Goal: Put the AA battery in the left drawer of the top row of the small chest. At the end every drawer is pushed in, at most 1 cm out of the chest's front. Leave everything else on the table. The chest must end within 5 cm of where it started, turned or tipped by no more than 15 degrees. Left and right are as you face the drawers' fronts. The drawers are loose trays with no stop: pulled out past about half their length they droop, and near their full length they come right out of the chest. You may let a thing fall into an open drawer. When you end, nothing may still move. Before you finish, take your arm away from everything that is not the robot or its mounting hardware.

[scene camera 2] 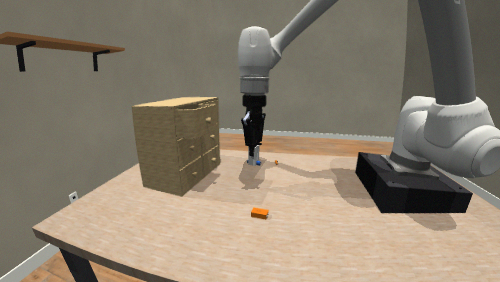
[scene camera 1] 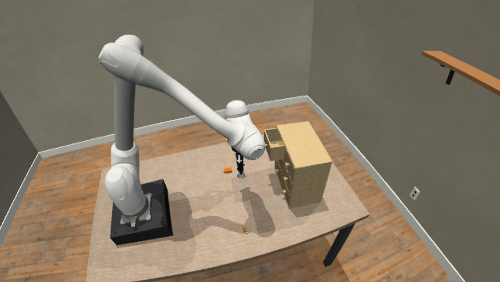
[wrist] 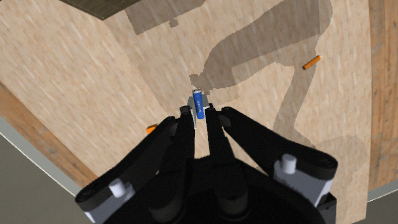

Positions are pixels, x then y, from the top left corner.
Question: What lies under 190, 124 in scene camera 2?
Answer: A drawer.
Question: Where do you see a wooden chest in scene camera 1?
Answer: At 312, 163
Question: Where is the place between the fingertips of my gripper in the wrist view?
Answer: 198, 103
